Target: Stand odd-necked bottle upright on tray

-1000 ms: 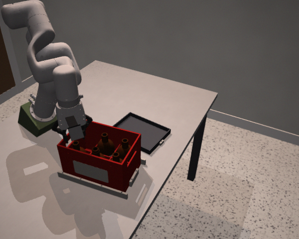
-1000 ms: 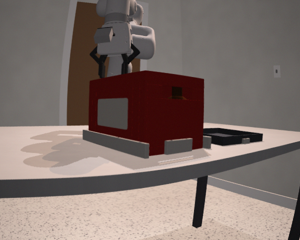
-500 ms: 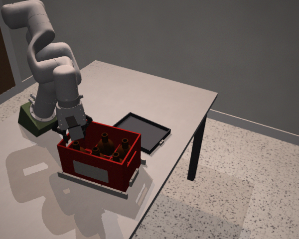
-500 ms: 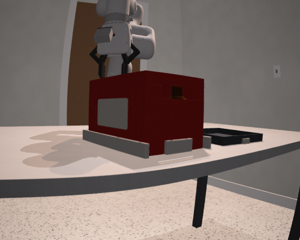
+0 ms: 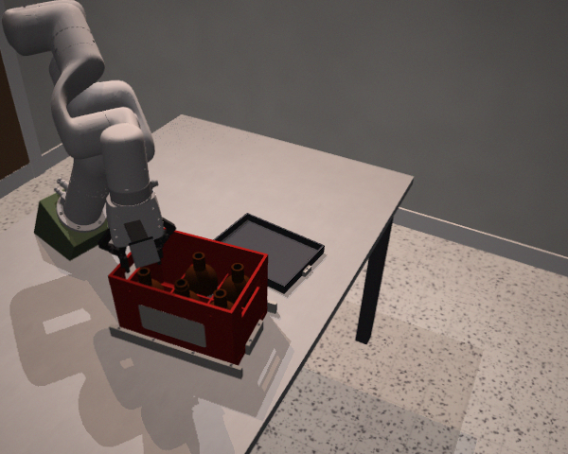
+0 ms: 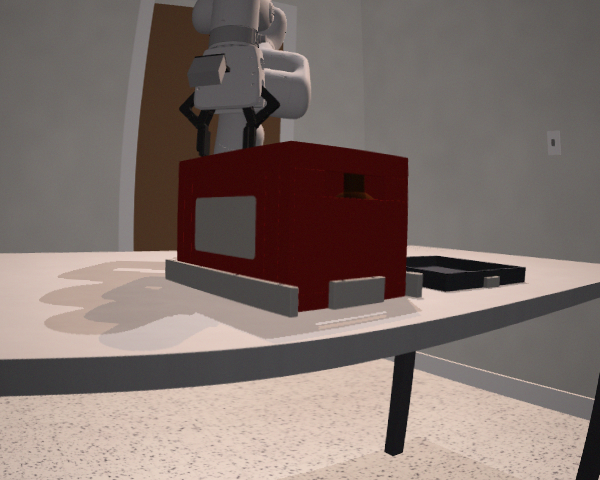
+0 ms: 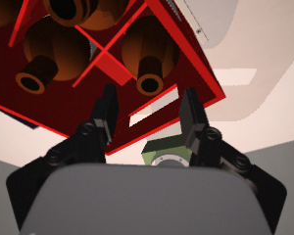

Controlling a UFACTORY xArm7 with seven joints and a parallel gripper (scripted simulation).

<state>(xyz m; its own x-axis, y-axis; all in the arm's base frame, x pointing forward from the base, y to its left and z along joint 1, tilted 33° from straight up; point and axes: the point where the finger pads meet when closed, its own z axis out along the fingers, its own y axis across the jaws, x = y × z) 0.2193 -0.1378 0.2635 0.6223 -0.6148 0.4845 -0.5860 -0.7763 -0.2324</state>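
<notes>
The red crate is 80 mm ahead of my hand, 40 mm to the left of it and 110 mm below it. The rest, counted from my hand: black tray 130 mm ahead, 330 mm to the left, 190 mm below.
</notes>
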